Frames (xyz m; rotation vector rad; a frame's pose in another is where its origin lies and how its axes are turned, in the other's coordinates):
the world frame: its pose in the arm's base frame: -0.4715 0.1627 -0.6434 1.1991 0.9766 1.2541
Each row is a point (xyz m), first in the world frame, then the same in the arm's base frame.
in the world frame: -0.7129 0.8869 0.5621
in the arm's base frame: -0.1339 -0.6697 0.2532
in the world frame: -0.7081 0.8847 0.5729
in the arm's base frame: -0.1225 -0.6661 0.2530
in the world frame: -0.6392 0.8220 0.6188
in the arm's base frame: -0.0603 -0.5987 0.2042
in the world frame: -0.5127 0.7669 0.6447
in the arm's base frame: -0.0131 -0.4725 0.1647
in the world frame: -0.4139 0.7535 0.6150
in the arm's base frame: -0.0300 -0.3703 0.1556
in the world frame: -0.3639 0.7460 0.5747
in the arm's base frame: -0.0633 -0.3156 0.1464
